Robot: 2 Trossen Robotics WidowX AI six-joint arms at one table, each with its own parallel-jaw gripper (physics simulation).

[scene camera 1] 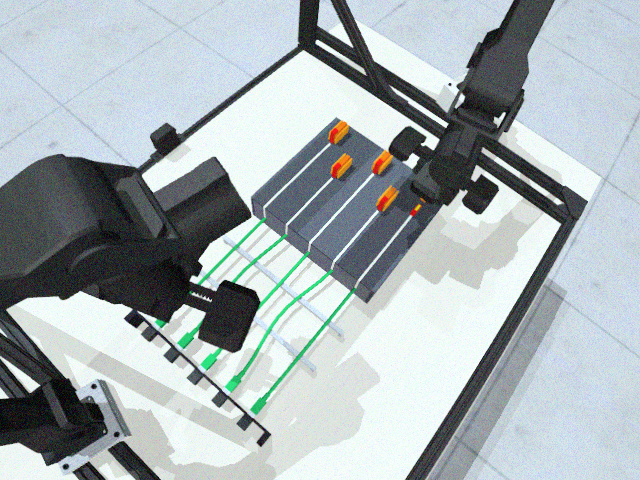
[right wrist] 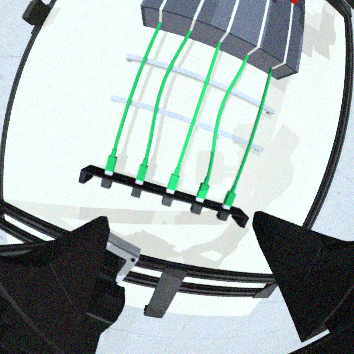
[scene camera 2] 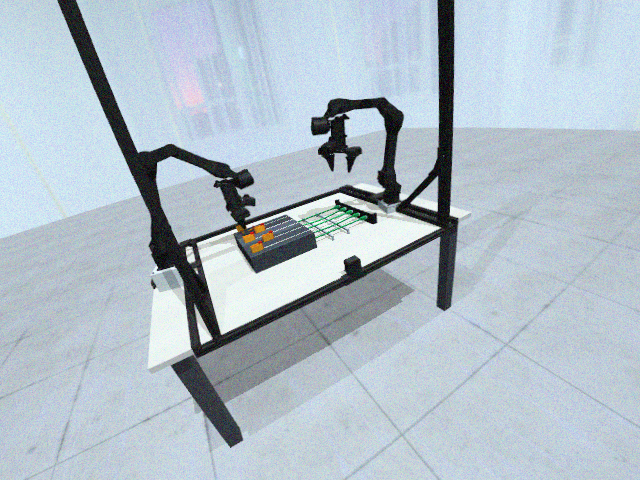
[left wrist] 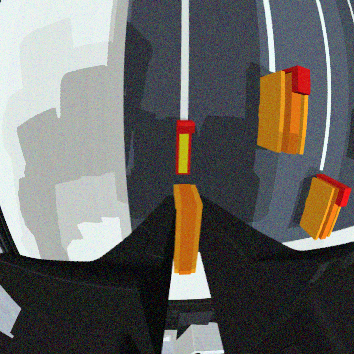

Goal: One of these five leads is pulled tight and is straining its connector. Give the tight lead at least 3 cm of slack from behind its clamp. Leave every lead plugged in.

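Places are measured from the left arm's base along level axes (x back, y down, z right), in metres.
Pixels of known places: left gripper, between the fingertips: [scene camera 2: 244,228] [left wrist: 183,203]; right gripper, between the fingertips: [scene camera 1: 187,309] [right wrist: 182,222] [scene camera 2: 340,171]; left arm's base, origin of its link: [scene camera 2: 167,264]; right arm's base, origin of its link: [scene camera 1: 80,425] [right wrist: 105,262] [scene camera 2: 392,201].
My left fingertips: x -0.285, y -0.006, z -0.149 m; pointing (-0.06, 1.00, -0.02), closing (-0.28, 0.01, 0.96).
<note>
Ahead of a thing's pixels: the offset from my left fingertips to its middle. "*": to the spot under its first point.
The outermost lead [scene camera 1: 384,250] [left wrist: 185,75] [right wrist: 254,130] runs straight over the dark block [scene camera 1: 330,198] [scene camera 2: 284,253] and ends in a red and yellow piece @(* dx -0.025, dy +0.014, dz -0.006 m) [scene camera 1: 415,209] [left wrist: 184,150]. Its orange clamp @(dx +0.010, dy +0.002, dz +0.003 m) [left wrist: 187,230] is between the fingers of my left gripper [scene camera 2: 244,227] [left wrist: 183,203], which is shut on it; a gap shows between clamp and red piece. Other orange clamps @(* dx -0.074, dy -0.014, dz +0.031 m) [scene camera 1: 386,198] [left wrist: 283,112] grip their leads. Green connectors @(* dx -0.436, dy +0.053, dz -0.130 m) [scene camera 1: 258,405] [right wrist: 229,199] stand at the black rail @(* dx -0.481, dy +0.038, dz -0.054 m) [scene camera 1: 206,378] [right wrist: 125,178]. My right gripper [scene camera 2: 340,169] [right wrist: 182,222] is open and empty, high above the rail end.
Two pale bars [right wrist: 150,64] [right wrist: 187,121] lie crosswise beneath the green leads. Several other leads run to the rail, two of them curved. A black frame [scene camera 1: 480,356] edges the table, with a small black box @(* dx -0.333, dy +0.031, dz +0.389 m) [scene camera 1: 165,136] [scene camera 2: 353,265] on one side.
</note>
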